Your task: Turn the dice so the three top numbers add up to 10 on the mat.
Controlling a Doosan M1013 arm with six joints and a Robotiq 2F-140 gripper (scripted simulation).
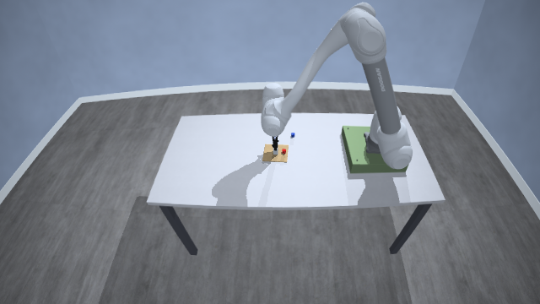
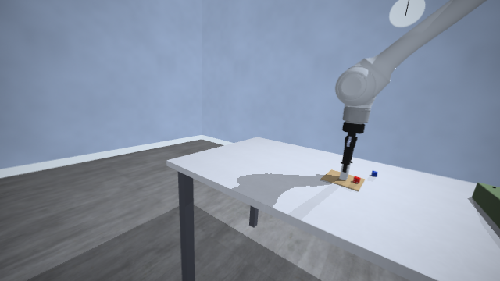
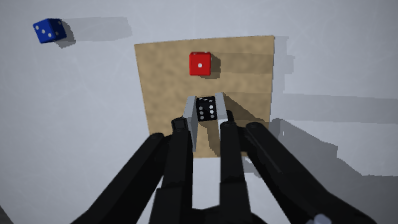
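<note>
Now: hand 30 mm above the black die. Also, from my hand: blue die (80 mm behind, 160 mm to the right, 30 mm below); tan mat (40 mm below); red die (50 mm behind, 10 mm to the right, 30 mm below).
</note>
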